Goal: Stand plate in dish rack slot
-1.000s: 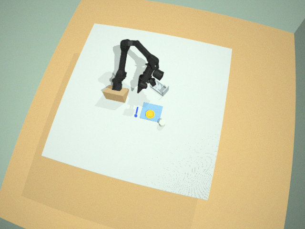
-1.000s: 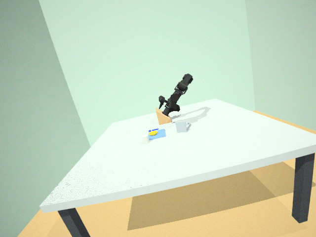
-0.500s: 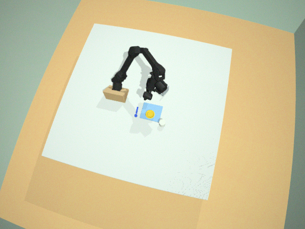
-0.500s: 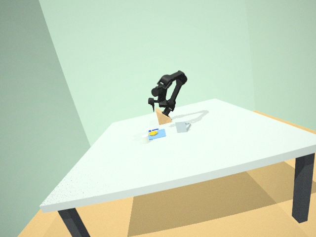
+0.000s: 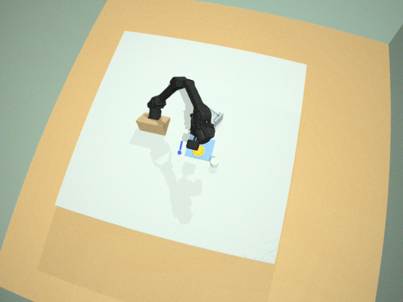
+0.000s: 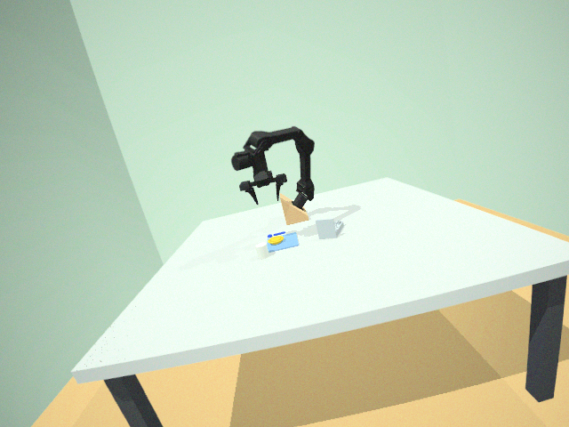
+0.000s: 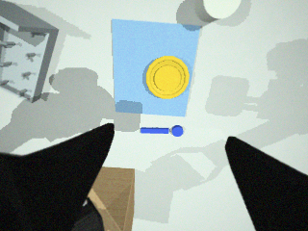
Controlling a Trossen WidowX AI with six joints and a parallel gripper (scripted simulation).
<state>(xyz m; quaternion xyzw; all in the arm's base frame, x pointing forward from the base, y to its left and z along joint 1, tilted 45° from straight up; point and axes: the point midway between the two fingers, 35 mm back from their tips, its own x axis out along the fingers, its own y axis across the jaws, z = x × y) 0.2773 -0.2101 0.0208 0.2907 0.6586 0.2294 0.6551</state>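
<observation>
Right now my gripper tip is 160 mm above the yellow plate and 10 mm to the left of it. The rest, counted from my gripper tip: light blue mat: 170 mm below, 20 mm to the left, 10 mm ahead; then white cup: 150 mm below, 110 mm ahead, 60 mm to the right; then blue spoon: 170 mm below, 100 mm behind, 10 mm to the right.
</observation>
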